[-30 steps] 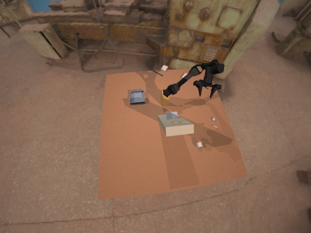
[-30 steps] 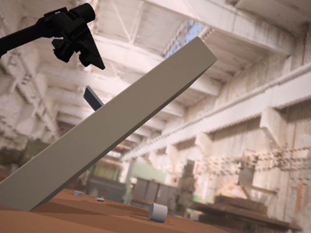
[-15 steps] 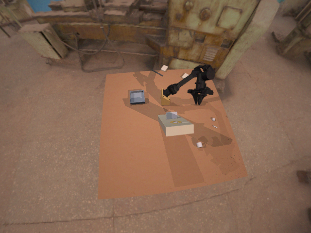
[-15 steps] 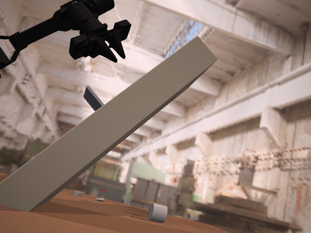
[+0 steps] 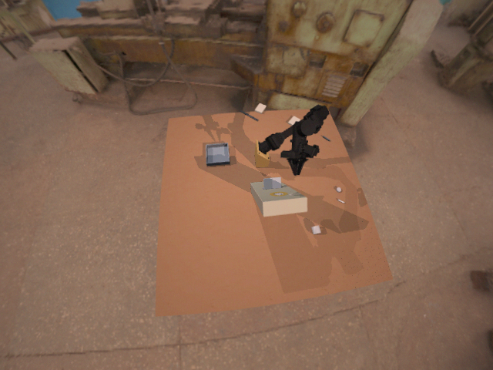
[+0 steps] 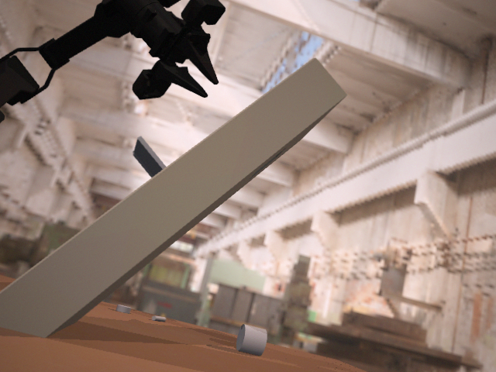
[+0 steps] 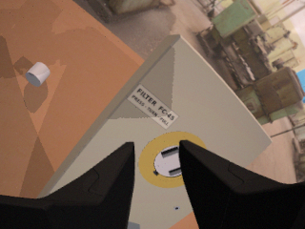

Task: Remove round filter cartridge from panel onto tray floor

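The round filter cartridge is 70 mm ahead of my gripper tip, 70 mm to the right of it and 80 mm below it.
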